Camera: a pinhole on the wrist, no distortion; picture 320 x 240 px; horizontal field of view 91.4 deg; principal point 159.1 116.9 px. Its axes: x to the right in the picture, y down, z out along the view. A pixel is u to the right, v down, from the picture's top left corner.
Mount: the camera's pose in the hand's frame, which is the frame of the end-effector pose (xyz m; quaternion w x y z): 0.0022 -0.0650 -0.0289 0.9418 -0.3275 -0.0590 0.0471
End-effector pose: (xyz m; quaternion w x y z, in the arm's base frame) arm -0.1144 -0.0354 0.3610 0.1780 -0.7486 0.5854 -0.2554
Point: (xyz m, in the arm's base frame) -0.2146 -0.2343 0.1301
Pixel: 253.2 191.2
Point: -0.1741 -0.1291 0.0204
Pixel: 190.2 149.9
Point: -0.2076 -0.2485 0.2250
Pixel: 308.8 224.2
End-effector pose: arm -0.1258 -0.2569 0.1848 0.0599 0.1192 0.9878 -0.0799
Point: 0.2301 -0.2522 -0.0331
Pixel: 49.0 112.8
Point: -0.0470 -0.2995 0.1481
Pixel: 55.1 105.5
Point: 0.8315 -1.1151 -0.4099
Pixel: outside the picture
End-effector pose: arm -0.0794 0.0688 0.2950 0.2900 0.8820 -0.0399 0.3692
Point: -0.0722 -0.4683 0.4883
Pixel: 203.3 215.2
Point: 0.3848 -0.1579 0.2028
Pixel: 271.3 14.7
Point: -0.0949 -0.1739 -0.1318
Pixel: 41.9 47.0
